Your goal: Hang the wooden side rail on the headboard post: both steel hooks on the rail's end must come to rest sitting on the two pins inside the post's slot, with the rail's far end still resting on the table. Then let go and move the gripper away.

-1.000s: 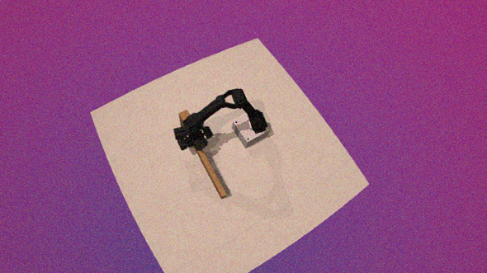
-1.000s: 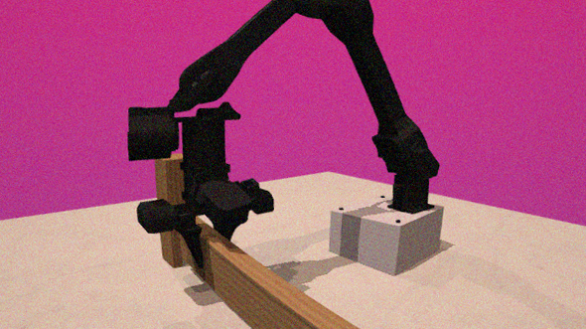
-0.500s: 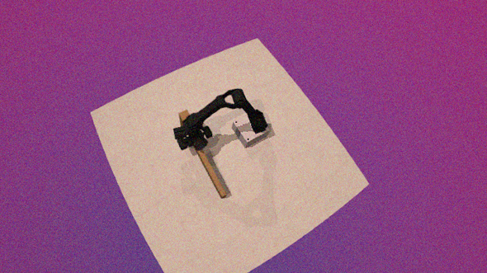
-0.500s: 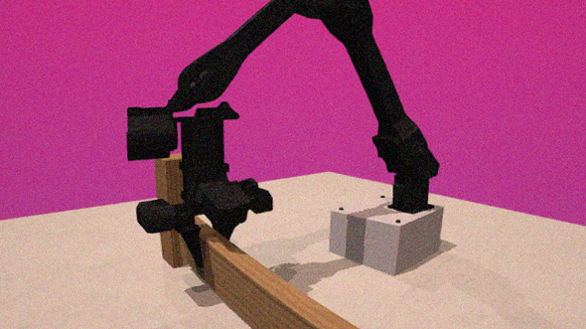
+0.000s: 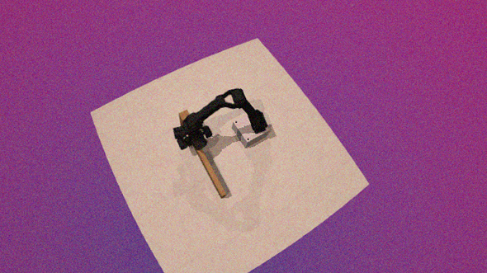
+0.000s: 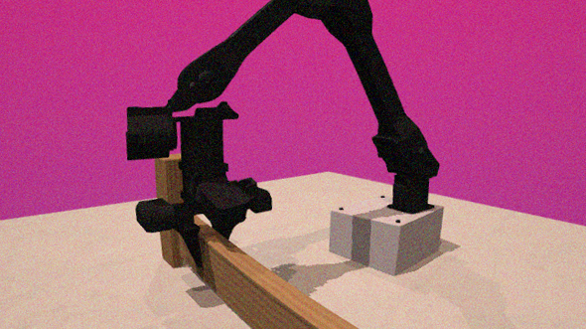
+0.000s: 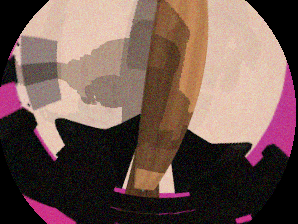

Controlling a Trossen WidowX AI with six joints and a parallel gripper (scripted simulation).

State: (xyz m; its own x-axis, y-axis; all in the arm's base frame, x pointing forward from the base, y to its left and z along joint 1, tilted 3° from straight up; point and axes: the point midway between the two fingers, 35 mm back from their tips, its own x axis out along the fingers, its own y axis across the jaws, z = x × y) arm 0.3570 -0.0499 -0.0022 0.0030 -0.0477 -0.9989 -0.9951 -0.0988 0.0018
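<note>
The wooden headboard post is 120 mm to the right of my gripper tip, 40 mm above it and 10 mm ahead of it.
</note>
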